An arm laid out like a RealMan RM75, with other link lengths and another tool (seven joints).
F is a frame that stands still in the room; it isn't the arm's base.
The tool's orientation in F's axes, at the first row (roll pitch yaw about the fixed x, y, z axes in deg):
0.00, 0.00, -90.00
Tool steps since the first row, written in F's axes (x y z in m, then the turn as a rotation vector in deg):
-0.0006, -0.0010, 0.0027, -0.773, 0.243, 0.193
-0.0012, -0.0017, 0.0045, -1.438, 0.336, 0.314
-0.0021, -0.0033, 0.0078, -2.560, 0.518, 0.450
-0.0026, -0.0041, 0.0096, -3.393, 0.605, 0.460
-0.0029, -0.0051, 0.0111, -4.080, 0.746, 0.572
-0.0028, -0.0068, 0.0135, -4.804, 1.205, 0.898
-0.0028, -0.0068, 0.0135, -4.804, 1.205, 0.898
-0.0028, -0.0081, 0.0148, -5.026, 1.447, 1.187
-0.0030, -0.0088, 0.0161, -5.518, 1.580, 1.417
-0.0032, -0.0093, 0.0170, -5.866, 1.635, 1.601
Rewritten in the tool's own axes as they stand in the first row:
0.0010, -0.0006, 0.0027, -0.243, -0.773, 0.193
0.0017, -0.0012, 0.0045, -0.336, -1.438, 0.314
0.0033, -0.0021, 0.0078, -0.518, -2.560, 0.450
0.0041, -0.0026, 0.0096, -0.605, -3.393, 0.460
0.0051, -0.0029, 0.0111, -0.746, -4.080, 0.572
0.0068, -0.0028, 0.0135, -1.205, -4.804, 0.898
0.0068, -0.0028, 0.0135, -1.205, -4.804, 0.898
0.0081, -0.0028, 0.0148, -1.447, -5.026, 1.187
0.0088, -0.0030, 0.0161, -1.580, -5.518, 1.417
0.0093, -0.0032, 0.0170, -1.635, -5.866, 1.601

